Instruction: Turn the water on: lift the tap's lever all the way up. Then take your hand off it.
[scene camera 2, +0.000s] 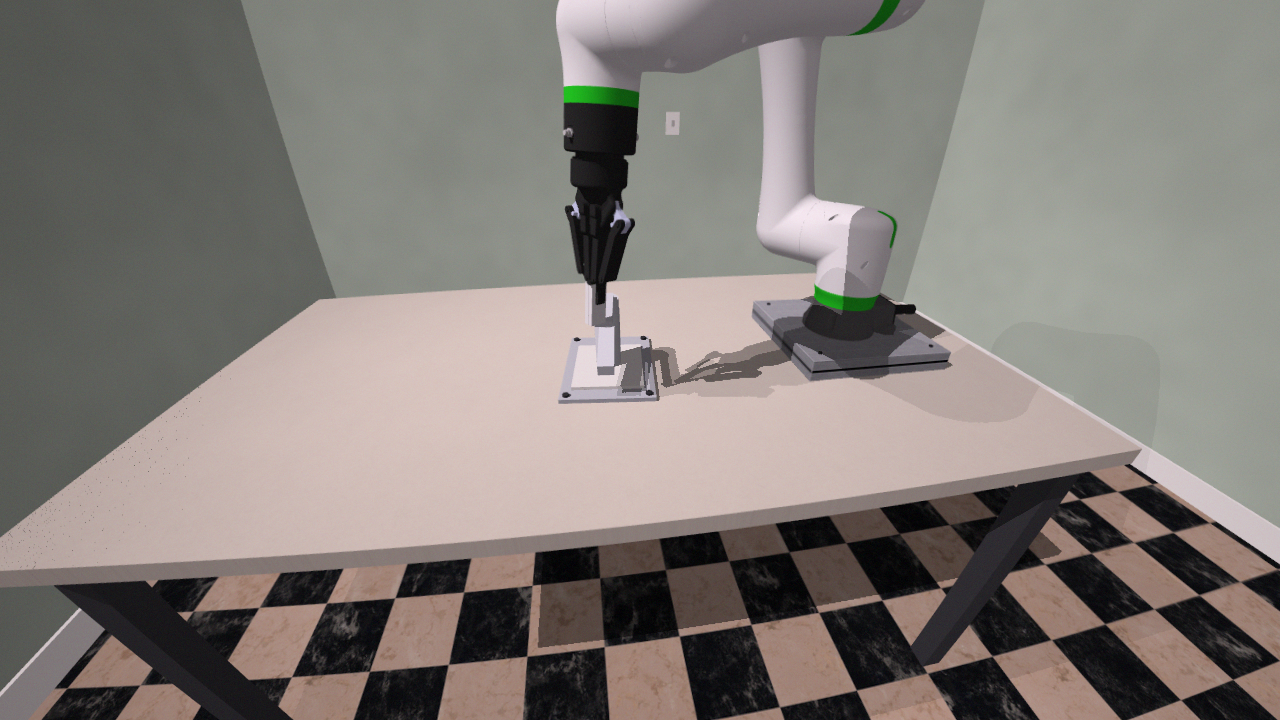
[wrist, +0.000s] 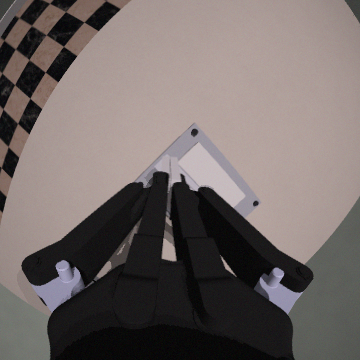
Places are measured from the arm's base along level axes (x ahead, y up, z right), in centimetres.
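Pixels of known places: gripper, between the fingertips: (scene camera 2: 595, 322) (wrist: 168, 167); arm's base, origin of its link: (scene camera 2: 837, 325).
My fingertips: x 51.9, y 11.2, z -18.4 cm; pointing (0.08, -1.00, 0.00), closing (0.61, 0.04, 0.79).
Ahead of a thing's pixels: the offset from my fingertips to its middle. "spot": to the spot under its first point. Level surfaces: height alone.
The tap {spot: dx -1.5, dy -6.8, dz +4.6 cm} (scene camera 2: 606, 347) is a pale grey upright shape on a square base plate {dx -1.9, dy -14.8, dz +12.5 cm} (scene camera 2: 608, 395) (wrist: 182, 145) with dark corner screws. Its upper part {spot: dx -2.8, dy +0.0, dz +4.5 cm} (scene camera 2: 612, 310) is partly overlapped by the fingers in the scene view, and the lever cannot be told clearly from the spout. My gripper (scene camera 2: 595, 308) (wrist: 168, 167) points down and is shut, its pale pads together with nothing between them. The fingertips are low, right at the tap's upper part, on its far left side in the scene view. Whether they touch it cannot be told. In the wrist view the fingers hide most of the tap.
The tap's plate lies on a wide beige table {dy -15.4 cm} (scene camera 2: 402, 429) (wrist: 265, 75). The robot's base plate (scene camera 2: 881, 362) stands to the right of the tap. The table's front edge is nearer the scene camera. Walls rise behind and at both sides.
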